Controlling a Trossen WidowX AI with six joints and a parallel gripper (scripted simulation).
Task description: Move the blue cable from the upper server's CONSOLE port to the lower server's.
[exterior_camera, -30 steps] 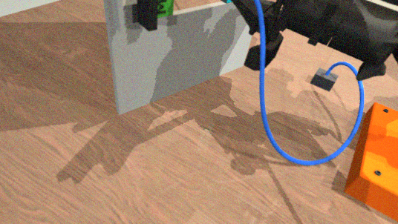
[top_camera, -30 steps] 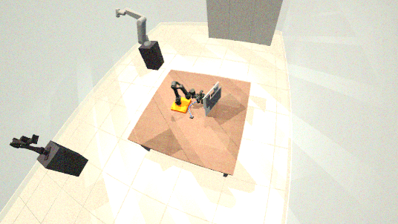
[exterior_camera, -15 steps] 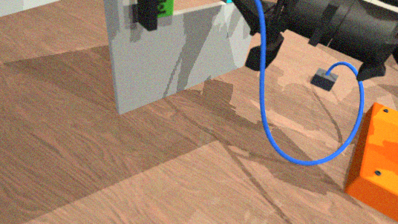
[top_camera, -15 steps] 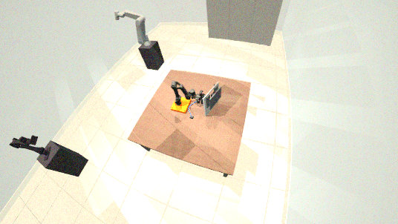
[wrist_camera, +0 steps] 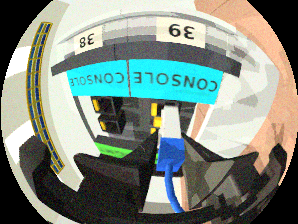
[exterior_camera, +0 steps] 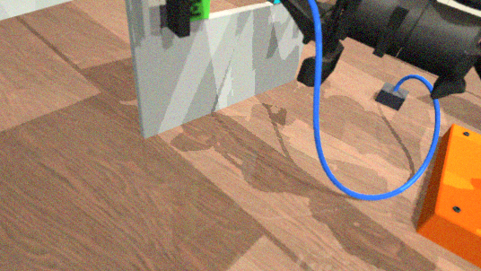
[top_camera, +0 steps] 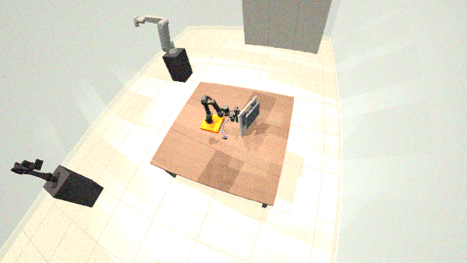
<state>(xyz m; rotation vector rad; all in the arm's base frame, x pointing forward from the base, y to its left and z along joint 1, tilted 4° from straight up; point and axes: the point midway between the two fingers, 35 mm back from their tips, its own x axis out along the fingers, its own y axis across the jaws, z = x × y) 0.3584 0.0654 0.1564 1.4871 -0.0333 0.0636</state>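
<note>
My gripper tip is now right at the plug. Round my gripper tip: black anchor block: 18 cm to the right, 18 cm below, 17 cm behind.
</note>
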